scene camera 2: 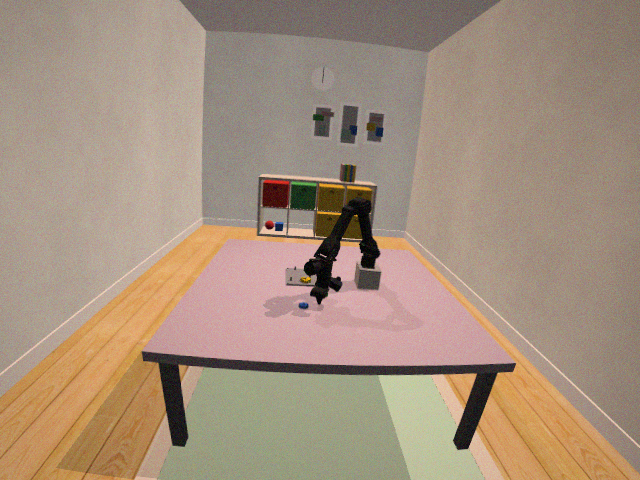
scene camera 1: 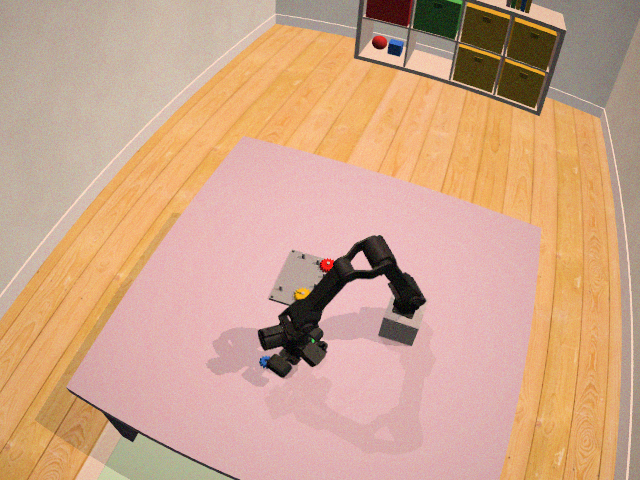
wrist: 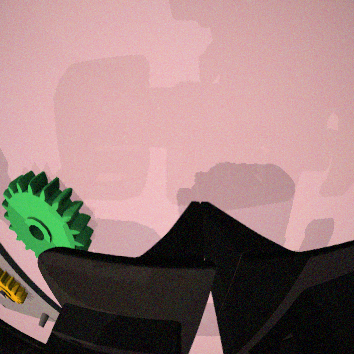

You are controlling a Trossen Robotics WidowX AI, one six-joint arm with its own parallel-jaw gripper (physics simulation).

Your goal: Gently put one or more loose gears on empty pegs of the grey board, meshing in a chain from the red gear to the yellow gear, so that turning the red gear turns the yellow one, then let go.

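Frame: origin at the arm's base, x back, y right, z up, level; centimetres.
Where they show: gripper, fingertip midpoint: [scene camera 2: 319,304] [scene camera 1: 292,362] [wrist: 198,208]; arm's base at its link origin: [scene camera 2: 367,265] [scene camera 1: 405,306].
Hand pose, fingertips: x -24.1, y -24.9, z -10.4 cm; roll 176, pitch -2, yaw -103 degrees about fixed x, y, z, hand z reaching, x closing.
Each offset is from my fingertips to the top centre of the thing. "pt": to the spot under its first point. Level surfaces: height alone.
The grey board @(dx -8.4, dy +28.7, dz +2.9 cm) [scene camera 1: 288,273] [scene camera 2: 298,273] [wrist: 34,301] lies on the table with several small pegs. The red gear @(pt dx -4.6, dy +35.7, dz +2.2 cm) [scene camera 1: 326,265] is at its far right side, partly beside the arm. The yellow gear @(pt dx -7.0, dy +21.9, dz +2.9 cm) [scene camera 1: 301,293] [scene camera 2: 305,280] [wrist: 12,288] is near its front edge. My gripper [scene camera 1: 293,359] [scene camera 2: 318,301] [wrist: 198,208] is shut and empty above the table, in front of the board. The loose blue gear @(dx -6.7, dy -3.4, dz +1.5 cm) [scene camera 1: 264,361] [scene camera 2: 303,305] lies left of the fingertips; it does not show in the wrist view. The loose green gear @(dx +0.9, dy +9.5, dz +1.5 cm) [scene camera 1: 312,340] [wrist: 46,220] lies between gripper and board, mostly hidden in scene camera 1.
The arm's grey base block [scene camera 1: 398,330] [scene camera 2: 367,276] stands on the pink table @(dz -0.2 cm) [scene camera 1: 413,217] [scene camera 2: 248,341], right of the board. The forearm passes over the board's right side and hides part of it. A shelf unit [scene camera 1: 552,72] [scene camera 2: 259,206] stands far behind the table.
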